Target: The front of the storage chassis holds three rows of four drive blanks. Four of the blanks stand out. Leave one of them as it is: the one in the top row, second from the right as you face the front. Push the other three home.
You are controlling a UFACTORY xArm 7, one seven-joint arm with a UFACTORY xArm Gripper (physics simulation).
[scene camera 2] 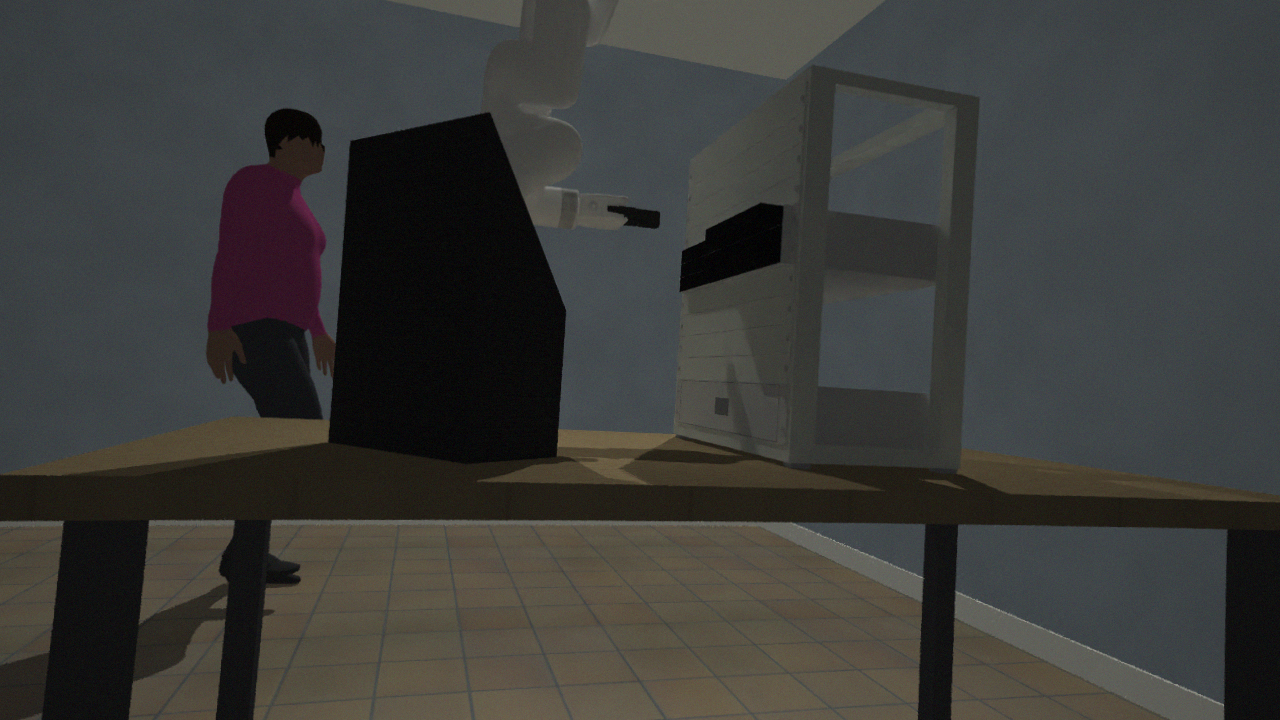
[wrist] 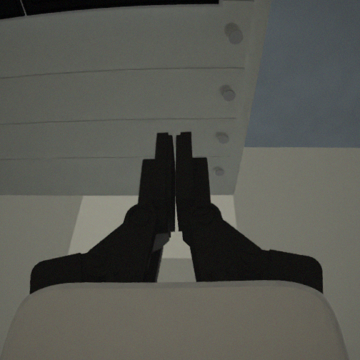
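Pixels of known places: gripper, fingertip midpoint: (scene camera 2: pixel 658 220); arm's base at its link origin: (scene camera 2: pixel 438 214).
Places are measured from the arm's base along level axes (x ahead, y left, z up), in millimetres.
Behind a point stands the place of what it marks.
The storage chassis (scene camera 2: pixel 729 261) @(x 417, y 178, z -16 mm) (wrist: pixel 100 5) is a black band across the front of the pale rack, about halfway up. In the scene view, black drive blanks (scene camera 2: pixel 747 228) @(x 441, y 138, z 30 mm) stand out from its front, but they are too dark to tell one from another. In the wrist view part of the chassis shows along the top edge, and the rows cannot be told apart. My gripper (scene camera 2: pixel 657 218) @(x 281, y 460, z 108 mm) (wrist: pixel 175 152) is shut and empty. It is in front of the rack, apart from it, near the height of the chassis. In the wrist view its fingertips overlap the pale panels beyond.
The pale rack (scene camera 2: pixel 808 358) @(x 536, y 78, z -169 mm) (wrist: pixel 125 95) stands on the wooden table (scene camera 2: pixel 626 503) @(x 310, y -221, z -349 mm), with small knobs along its front edge. A tall black slant-topped box (scene camera 2: pixel 438 304) @(x 49, y -110, z -137 mm) stands on the table at the left. A person in a pink top (scene camera 2: pixel 268 246) stands behind the table at the left.
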